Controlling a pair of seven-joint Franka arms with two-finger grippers.
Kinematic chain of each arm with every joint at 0, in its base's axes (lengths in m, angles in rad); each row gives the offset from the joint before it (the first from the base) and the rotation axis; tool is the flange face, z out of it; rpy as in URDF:
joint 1: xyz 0 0 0.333 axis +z
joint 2: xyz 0 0 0 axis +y
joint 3: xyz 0 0 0.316 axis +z
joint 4: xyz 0.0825 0 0 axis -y
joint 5: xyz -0.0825 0 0.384 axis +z
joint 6: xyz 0 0 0 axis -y
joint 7: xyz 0.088 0 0 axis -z
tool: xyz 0 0 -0.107 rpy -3.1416 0 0
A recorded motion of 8 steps. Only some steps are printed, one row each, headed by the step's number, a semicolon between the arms.
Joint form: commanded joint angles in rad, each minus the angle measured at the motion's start. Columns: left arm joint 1, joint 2, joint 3, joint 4, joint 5, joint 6, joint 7; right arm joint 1, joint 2, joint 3, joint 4, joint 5, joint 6, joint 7.
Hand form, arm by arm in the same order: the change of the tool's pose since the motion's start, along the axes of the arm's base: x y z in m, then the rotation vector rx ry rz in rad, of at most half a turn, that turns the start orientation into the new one. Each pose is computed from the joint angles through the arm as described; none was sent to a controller.
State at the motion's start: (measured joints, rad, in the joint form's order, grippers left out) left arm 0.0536 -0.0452 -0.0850 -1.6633 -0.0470 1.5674 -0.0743; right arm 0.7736 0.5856 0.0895 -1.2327 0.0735 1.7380 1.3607
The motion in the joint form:
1: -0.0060 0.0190 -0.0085 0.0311 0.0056 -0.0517 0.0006; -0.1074 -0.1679 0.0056 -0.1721 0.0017 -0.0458 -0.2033
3: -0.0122 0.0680 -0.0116 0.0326 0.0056 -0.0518 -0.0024; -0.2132 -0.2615 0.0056 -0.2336 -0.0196 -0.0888 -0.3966
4: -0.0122 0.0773 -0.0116 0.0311 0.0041 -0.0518 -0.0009; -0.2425 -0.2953 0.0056 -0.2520 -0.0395 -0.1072 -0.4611
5: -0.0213 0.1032 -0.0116 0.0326 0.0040 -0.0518 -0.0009; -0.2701 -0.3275 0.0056 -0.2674 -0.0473 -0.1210 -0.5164
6: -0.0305 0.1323 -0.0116 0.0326 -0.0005 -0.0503 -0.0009; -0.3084 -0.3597 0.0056 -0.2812 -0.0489 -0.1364 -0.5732
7: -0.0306 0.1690 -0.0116 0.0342 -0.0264 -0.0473 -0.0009; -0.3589 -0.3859 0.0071 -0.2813 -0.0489 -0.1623 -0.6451
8: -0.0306 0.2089 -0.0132 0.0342 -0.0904 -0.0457 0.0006; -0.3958 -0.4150 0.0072 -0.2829 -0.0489 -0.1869 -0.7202
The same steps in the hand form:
1: 0.0004 -0.0071 0.0002 0.0056 0.0393 -0.0175; 0.0154 -0.0782 0.0319 -0.0099 0.0270 0.1108
3: 0.0129 -0.0116 -0.0257 0.0034 0.0869 -0.0240; 0.0404 -0.1474 0.0612 -0.0083 0.0185 0.2069
4: 0.0150 -0.0116 -0.0315 0.0013 0.0977 -0.0255; 0.0444 -0.1691 0.0727 -0.0192 0.0101 0.2471
5: 0.0209 -0.0165 -0.0452 0.0003 0.1221 -0.0347; 0.0471 -0.1885 0.0847 -0.0190 0.0032 0.2768
6: 0.0270 -0.0220 -0.0614 -0.0050 0.1499 -0.0435; 0.0520 -0.2129 0.0971 -0.0136 -0.0006 0.2960
7: 0.0347 -0.0248 -0.0811 -0.0327 0.1833 -0.0411; 0.0599 -0.2425 0.1111 -0.0051 -0.0009 0.3193
8: 0.0417 -0.0325 -0.1031 -0.0985 0.2247 -0.0363; 0.0620 -0.2658 0.1261 0.0040 -0.0042 0.3579

